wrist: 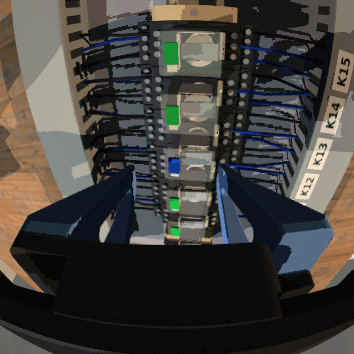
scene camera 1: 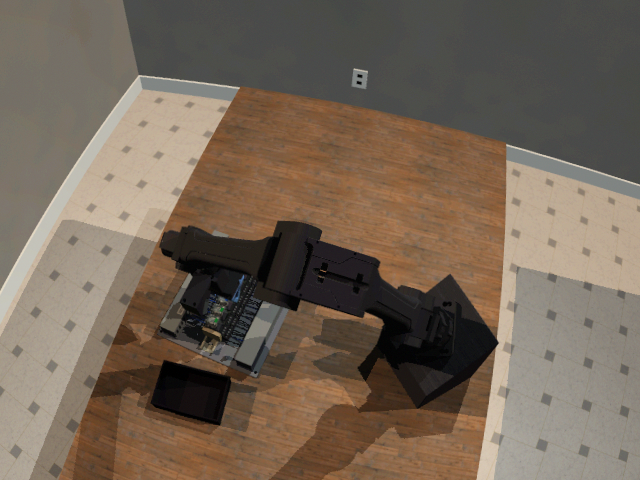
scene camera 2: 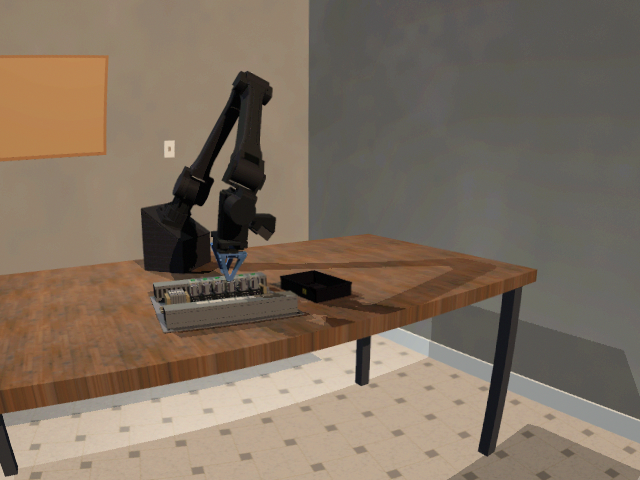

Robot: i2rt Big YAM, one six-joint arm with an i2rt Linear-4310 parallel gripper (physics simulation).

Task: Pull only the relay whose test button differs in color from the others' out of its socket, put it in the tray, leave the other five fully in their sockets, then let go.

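Places are measured from the arm's base along level axes (x ahead, y left, z up), in centimetres.
Pixels of known places: gripper, fingertip midpoint: (wrist: 175, 173) (scene camera 1: 227, 296) (scene camera 2: 226, 277); arm's base at its link origin: (scene camera 1: 436, 328) (scene camera 2: 173, 220).
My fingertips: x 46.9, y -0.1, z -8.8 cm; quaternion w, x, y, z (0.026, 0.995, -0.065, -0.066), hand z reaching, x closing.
Ahead of a thing's pixels: the offset from my fingertips to its middle.
The relay with the blue test button (wrist: 197, 167) sits in the row, level with its neighbours. Relays with green buttons stand on both sides of it, such as one nearer the tan end block {dy +3.5, dx +1.1, dz -2.1 cm} (wrist: 200, 107) and one on the other side (wrist: 194, 201). My gripper (wrist: 175, 173) (scene camera 2: 229, 277) is partly open and empty. In the wrist view its blue fingertips are on either side of the blue-button relay; in scene camera 2 they reach the tops of the row. How deep they are is unclear. The black tray {dy +23.8, dx +1.9, dz -5.1 cm} (scene camera 1: 225, 400) (scene camera 2: 333, 292) stands beside the panel, with no relay visible in it.
Grey wire ducts (scene camera 1: 258, 338) (scene camera 2: 232, 310) flank the relay row, with dark and blue wires between. A tan end block {dy +8.5, dx +1.7, dz -4.3 cm} (wrist: 194, 13) closes one end of the row. Tan terminals {dy -12.7, dx -0.9, dz -4.0 cm} (scene camera 2: 177, 296) stand at the other end. The arm covers part of the panel in scene camera 1.
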